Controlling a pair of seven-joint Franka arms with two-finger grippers.
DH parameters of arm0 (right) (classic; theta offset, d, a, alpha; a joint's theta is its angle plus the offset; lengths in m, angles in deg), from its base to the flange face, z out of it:
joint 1: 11.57 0.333 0 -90
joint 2: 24.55 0 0 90
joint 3: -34.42 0.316 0.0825 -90
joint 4: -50.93 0 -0.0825 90
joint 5: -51.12 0.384 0 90
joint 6: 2.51 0 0.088 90
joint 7: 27.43 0.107 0 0
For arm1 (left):
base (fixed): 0 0 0 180
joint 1: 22.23 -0.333 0 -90
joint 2: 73.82 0 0 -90
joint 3: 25.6 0.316 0.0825 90
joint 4: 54.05 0 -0.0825 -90
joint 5: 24.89 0.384 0 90
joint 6: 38.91 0 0.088 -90
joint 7: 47.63 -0.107 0 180
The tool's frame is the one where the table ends.
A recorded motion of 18 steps. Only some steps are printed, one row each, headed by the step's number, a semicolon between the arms.
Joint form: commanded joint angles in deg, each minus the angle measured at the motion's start. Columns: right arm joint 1, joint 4, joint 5, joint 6, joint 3, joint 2, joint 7; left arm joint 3, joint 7, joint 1, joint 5, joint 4, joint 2, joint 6.
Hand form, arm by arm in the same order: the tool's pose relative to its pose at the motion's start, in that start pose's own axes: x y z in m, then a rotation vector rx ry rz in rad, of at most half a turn. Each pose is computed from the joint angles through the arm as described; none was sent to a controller.
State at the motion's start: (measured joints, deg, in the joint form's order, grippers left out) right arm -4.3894 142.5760 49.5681 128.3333 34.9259 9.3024 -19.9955; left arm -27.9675 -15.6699 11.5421 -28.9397 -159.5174 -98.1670 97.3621
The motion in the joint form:
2: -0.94 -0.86 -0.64 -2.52 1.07 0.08 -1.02; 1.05 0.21 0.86 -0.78 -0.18 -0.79 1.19
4: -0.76 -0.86 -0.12 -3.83 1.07 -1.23 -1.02; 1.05 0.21 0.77 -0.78 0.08 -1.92 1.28
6: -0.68 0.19 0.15 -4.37 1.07 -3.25 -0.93; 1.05 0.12 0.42 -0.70 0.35 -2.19 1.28
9: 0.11 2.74 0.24 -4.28 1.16 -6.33 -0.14; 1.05 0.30 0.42 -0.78 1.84 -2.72 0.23
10: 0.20 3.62 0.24 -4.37 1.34 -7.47 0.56; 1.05 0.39 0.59 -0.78 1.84 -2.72 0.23
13: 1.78 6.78 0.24 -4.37 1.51 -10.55 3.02; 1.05 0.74 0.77 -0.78 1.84 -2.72 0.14
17: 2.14 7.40 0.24 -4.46 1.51 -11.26 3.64; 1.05 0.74 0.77 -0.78 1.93 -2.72 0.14
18: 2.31 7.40 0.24 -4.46 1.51 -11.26 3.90; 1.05 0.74 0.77 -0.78 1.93 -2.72 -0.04
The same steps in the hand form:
2: -0.0004 0.0008 -0.0018 -0.0022 -0.0300 -0.0228; 0.0009 -0.0017 0.0084 -0.0030 0.0030 -0.0155
4: -0.0010 -0.0013 -0.0158 0.0041 -0.0308 -0.0201; 0.0015 -0.0035 0.0190 0.0047 -0.0080 -0.0181
6: -0.0045 -0.0019 -0.0314 0.0078 -0.0237 -0.0172; 0.0047 -0.0063 0.0199 0.0057 -0.0069 -0.0216
9: -0.0145 -0.0112 -0.0491 0.0110 -0.0131 -0.0182; 0.0092 -0.0028 0.0169 0.0047 -0.0094 -0.0250
10: -0.0182 -0.0137 -0.0558 0.0125 -0.0103 -0.0104; 0.0080 -0.0012 0.0171 0.0046 -0.0097 -0.0236
13: -0.0340 -0.0320 -0.0679 0.0145 -0.0119 0.0016; 0.0067 0.0004 0.0173 0.0053 -0.0114 -0.0266
17: -0.0374 -0.0357 -0.0713 0.0145 -0.0119 0.0060; 0.0071 0.0008 0.0167 0.0044 -0.0101 -0.0265
18: -0.0377 -0.0376 -0.0714 0.0148 -0.0120 0.0075; 0.0068 0.0006 0.0170 0.0061 -0.0128 -0.0265

